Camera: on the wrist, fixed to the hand. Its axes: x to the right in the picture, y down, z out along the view.
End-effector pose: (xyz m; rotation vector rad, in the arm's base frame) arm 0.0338 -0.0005 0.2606 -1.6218 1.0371 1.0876
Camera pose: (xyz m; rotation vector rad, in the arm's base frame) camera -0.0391 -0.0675 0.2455 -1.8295 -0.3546 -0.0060
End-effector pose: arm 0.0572 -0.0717 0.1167 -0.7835 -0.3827 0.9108
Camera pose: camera 0.0390 -0.0547 0.0197 -0.3658 -0.7759 -0.5650
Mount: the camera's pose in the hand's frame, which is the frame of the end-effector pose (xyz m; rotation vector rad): 0.0057 0.0886 -0.0463 -0.0634 0.0654 -1.5342
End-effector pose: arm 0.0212 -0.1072 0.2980 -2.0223 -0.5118 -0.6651
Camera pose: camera 0.0660 -0.1904 0.2650 -1.3150 -2.0331 -1.5804
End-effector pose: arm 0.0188 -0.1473 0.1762 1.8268 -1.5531 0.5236
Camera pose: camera -0.0604 -0.1239 0.2328 2.2607 0.1556 -0.2149
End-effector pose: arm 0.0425 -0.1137 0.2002 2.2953 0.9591 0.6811
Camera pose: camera 0.0584 -0.1482 0.2929 0.8933 2.1634 0.0646
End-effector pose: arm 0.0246 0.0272 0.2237 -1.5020 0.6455 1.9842
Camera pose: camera -0.0053 -0.0674 0.2100 -1.3406 -0.5107 0.7315
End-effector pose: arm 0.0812 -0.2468 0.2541 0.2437 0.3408 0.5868
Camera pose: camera 0.0239 -0.1661 0.2386 -0.1365 0.4643 -0.9086
